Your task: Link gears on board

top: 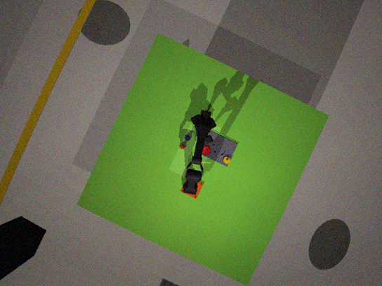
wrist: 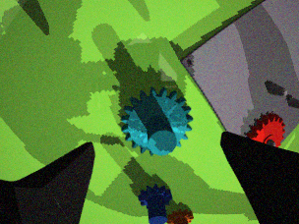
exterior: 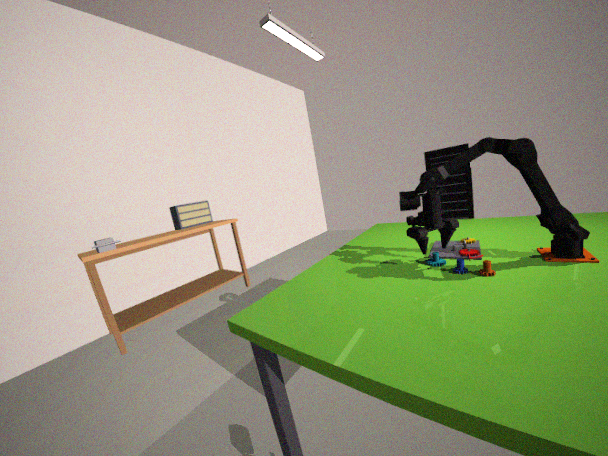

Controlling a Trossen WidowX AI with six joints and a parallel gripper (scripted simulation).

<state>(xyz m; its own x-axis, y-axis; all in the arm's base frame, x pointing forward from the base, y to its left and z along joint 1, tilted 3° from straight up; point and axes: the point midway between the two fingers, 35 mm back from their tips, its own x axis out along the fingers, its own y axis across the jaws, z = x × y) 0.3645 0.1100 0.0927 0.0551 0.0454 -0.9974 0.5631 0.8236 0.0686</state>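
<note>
Now: the teal gear 30 mm below my gripper tip. Also, from my gripper tip: red gear 100 mm behind, 90 mm to the right, 30 mm below; orange gear 150 mm behind, 60 mm to the left, 30 mm below; blue gear 80 mm behind, 60 mm to the left, 30 mm below.
</note>
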